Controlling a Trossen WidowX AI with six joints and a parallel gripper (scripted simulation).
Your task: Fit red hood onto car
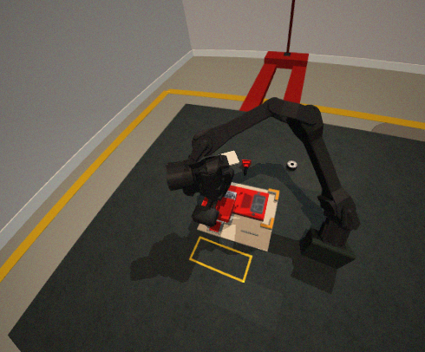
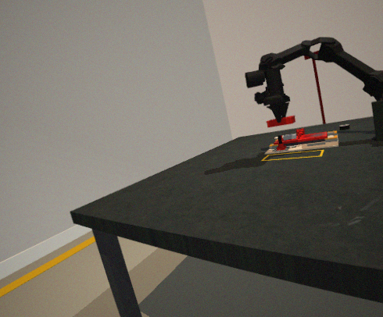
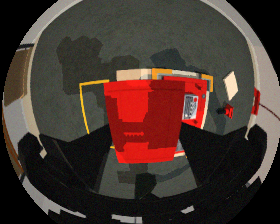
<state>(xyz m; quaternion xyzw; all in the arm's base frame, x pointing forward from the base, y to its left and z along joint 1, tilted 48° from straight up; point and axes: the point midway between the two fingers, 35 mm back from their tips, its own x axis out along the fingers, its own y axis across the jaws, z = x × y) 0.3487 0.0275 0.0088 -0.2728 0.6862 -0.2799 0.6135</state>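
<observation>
Right now my gripper tip is 90 mm to the left of the grey engine block and 90 mm above it. Round my gripper tip: red hood right at my gripper tip; then dark ring 200 mm behind, 330 mm to the right, 100 mm below; then beige jig plate 40 mm behind, 70 mm to the right, 100 mm below.
</observation>
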